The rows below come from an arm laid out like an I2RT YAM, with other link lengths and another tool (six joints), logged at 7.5 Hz.
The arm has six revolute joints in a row. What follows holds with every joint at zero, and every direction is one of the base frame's.
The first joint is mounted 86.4 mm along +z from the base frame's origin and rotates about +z.
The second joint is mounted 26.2 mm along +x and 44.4 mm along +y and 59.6 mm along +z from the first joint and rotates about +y.
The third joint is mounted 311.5 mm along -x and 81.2 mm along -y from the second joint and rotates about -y.
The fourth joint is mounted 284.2 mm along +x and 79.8 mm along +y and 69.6 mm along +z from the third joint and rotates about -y.
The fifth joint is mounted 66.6 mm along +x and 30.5 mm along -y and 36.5 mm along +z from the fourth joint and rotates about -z.
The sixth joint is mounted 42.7 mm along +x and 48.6 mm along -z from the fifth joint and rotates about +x.
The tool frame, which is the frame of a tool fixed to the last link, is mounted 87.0 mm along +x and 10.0 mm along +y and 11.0 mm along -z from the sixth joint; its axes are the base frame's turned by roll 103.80, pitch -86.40 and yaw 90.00 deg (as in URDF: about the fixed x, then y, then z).
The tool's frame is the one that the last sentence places.
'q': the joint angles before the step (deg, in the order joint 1, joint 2, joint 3, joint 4, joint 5, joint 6). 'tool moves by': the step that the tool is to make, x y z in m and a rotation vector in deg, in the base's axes. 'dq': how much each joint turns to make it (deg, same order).
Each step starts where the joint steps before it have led.
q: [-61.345, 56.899, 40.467, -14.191, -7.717, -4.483]
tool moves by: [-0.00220, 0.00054, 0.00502, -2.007, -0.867, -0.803]
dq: [0.017, -1.432, -0.757, 1.531, 0.813, 0.230]
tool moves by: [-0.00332, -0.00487, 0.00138, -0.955, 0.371, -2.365]
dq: [0.046, 0.106, 0.001, 0.808, 2.496, 0.445]
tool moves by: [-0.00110, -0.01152, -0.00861, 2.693, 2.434, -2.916]
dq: [0.002, 3.586, 1.794, -1.703, 2.953, 0.704]
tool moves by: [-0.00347, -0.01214, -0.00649, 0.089, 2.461, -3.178]
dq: [-0.055, 2.546, 0.656, 0.631, 3.769, -0.150]
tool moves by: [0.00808, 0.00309, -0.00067, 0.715, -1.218, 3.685]
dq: [-0.006, 0.414, 0.054, 0.322, -3.872, -0.792]
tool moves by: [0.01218, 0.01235, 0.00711, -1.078, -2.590, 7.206]
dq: [0.336, -1.543, -0.600, 1.071, -6.772, -2.105]
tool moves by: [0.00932, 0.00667, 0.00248, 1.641, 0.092, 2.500]
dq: [1.576, 0.666, 1.502, -2.282, -1.171, 0.152]
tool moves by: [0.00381, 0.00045, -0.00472, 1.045, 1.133, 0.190]
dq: [0.977, 1.125, 0.431, -0.776, 0.895, 0.063]
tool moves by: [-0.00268, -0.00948, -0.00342, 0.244, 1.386, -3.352]
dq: [0.016, 1.582, 0.688, 0.082, 3.384, 1.006]
